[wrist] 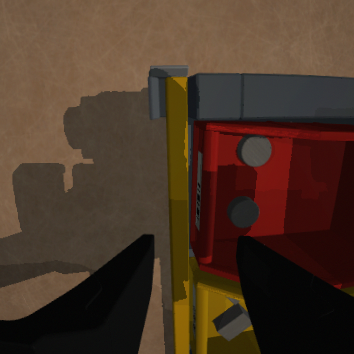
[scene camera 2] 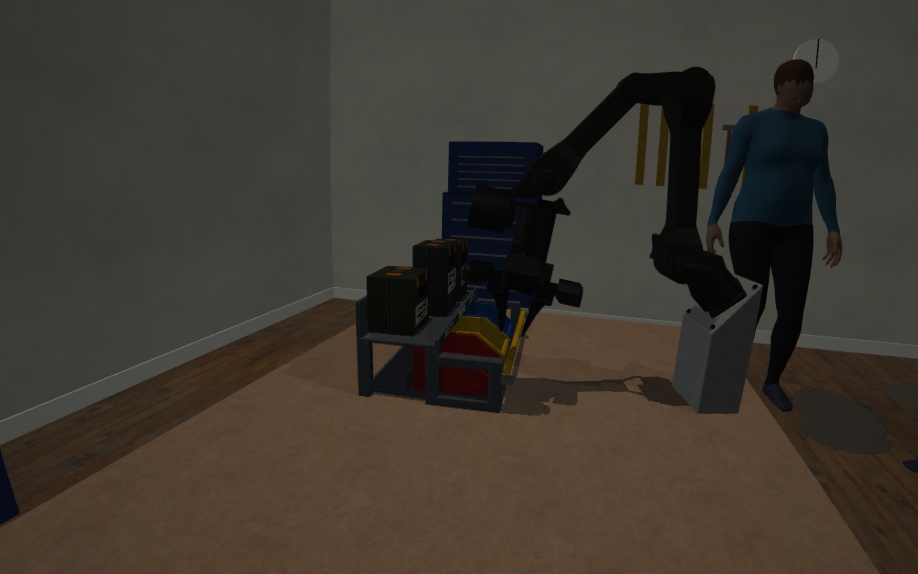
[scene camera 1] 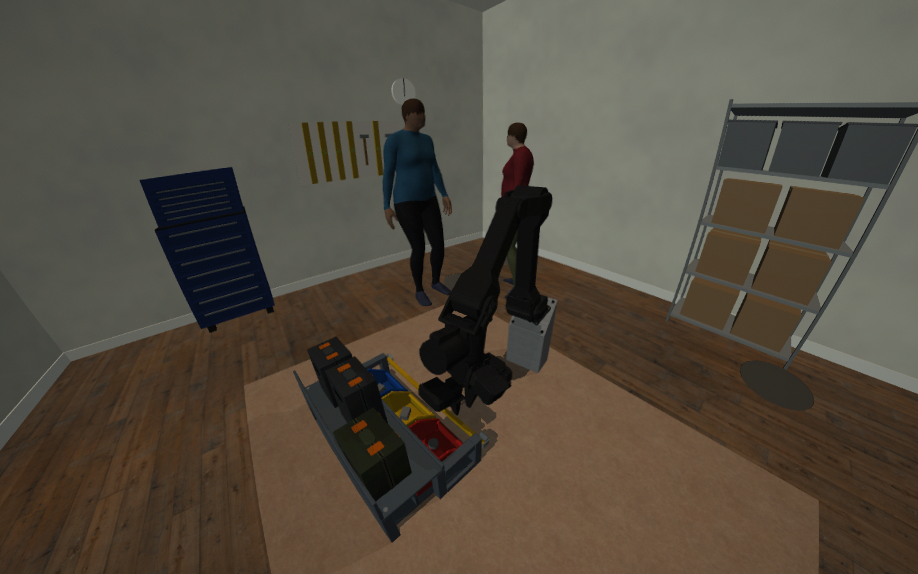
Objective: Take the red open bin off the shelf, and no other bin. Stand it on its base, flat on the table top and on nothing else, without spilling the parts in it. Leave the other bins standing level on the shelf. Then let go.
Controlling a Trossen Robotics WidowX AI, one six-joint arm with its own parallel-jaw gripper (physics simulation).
Observation:
I see my gripper, a red open bin, a yellow bin and a green case.
My gripper shows as well in the wrist view and in scene camera 1.

